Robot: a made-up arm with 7 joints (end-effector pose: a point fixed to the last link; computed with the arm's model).
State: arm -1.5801 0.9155 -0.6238 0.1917 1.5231 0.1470 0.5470
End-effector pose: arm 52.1 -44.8 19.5 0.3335 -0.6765 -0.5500 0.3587
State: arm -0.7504 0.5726 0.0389 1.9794 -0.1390 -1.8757 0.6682
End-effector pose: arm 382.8 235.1 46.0 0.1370 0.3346 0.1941 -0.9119
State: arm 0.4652 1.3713 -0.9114 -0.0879 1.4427 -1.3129 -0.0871
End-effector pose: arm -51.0 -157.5 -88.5 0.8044 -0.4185 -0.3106 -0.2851
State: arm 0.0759 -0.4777 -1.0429 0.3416 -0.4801 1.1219 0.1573
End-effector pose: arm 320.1 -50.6 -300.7 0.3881 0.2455 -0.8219 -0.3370
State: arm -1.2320 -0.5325 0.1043 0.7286 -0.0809 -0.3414 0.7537
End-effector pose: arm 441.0 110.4 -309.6 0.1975 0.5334 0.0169 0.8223
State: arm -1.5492 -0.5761 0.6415 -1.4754 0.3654 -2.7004 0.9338
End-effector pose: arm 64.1 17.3 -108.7 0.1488 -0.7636 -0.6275 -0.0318
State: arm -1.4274 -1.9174 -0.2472 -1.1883 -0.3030 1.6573 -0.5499
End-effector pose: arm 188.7 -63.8 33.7 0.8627 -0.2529 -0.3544 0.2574
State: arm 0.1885 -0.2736 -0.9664 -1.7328 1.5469 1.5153 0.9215
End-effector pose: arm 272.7 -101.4 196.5 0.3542 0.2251 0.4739 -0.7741
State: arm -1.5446 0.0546 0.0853 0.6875 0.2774 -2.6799 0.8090
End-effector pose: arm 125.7 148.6 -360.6 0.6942 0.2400 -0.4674 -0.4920
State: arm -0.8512 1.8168 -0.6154 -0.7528 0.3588 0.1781 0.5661
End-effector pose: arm 167.3 93.1 -262.0 0.2629 -0.7374 -0.3412 -0.5203
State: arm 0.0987 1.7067 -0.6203 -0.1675 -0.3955 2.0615 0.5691
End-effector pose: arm 452.9 -45.2 -253.6 0.1177 0.6025 -0.7879 -0.0491
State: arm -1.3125 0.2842 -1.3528 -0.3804 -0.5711 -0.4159 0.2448
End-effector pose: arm 13.0 14.6 -138.1 0.2002 -0.8091 -0.5130 -0.2051
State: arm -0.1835 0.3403 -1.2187 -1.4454 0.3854 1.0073 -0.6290
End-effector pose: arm 110.1 7.7 -47.0 0.4890 0.6257 -0.0920 -0.6008
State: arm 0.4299 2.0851 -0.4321 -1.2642 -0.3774 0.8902 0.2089
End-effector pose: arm 426.7 -203.9 -185.1 0.3336 0.5295 -0.5094 0.5907
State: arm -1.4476 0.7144 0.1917 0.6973 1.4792 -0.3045 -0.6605
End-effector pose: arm 149.2 -36.9 -102.1 0.5152 -0.4556 -0.6833 0.2454
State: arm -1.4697 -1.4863 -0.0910 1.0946 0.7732 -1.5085 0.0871
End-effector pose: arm 101.8 36.0 -318.2 0.0969 -0.7281 -0.5239 -0.4313
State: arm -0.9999 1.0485 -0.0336 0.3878 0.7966 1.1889 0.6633
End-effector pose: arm 221.9 274.9 -210.7 0.0323 -0.9886 0.1197 -0.0854
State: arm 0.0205 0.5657 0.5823 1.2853 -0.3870 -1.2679 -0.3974
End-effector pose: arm 608.6 -194.4 -207.2 0.3964 0.3597 -0.0728 0.8415
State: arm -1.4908 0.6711 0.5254 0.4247 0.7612 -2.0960 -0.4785
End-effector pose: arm 270.8 149.6 -381.4 0.3817 -0.0328 -0.7625 -0.5213
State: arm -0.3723 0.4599 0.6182 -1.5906 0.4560 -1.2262 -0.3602
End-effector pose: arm 168.6 42.3 -116.0 0.2323 0.9202 0.0374 -0.3130
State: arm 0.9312 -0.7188 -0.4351 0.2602 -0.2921 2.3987 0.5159
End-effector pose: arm 55.7 -21.9 -283.5 0.2700 -0.6385 -0.4017 -0.5984
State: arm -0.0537 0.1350 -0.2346 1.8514 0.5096 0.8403 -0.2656
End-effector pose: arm 438.5 -23.3 40.1 0.6316 -0.5109 0.5425 -0.2137
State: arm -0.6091 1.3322 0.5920 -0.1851 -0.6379 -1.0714 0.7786
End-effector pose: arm 610.3 70.9 -127.6 0.2208 0.0974 0.0365 0.9698
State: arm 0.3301 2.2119 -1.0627 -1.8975 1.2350 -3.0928 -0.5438
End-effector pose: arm 172.3 -409.3 -149.9 0.4229 -0.0752 -0.8983 0.0926
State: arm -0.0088 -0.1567 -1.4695 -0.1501 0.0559 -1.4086 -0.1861
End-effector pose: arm 130.4 105.6 97.3 0.5296 -0.8274 0.0222 -0.1854
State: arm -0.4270 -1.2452 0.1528 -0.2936 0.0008 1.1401 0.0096
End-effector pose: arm 111.4 -233.9 -151.1 0.8735 0.0193 -0.4788 -0.0857
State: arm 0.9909 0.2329 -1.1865 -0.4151 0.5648 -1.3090 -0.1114
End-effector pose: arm 135.6 53.7 98.5 0.5174 -0.7138 0.2861 -0.3754
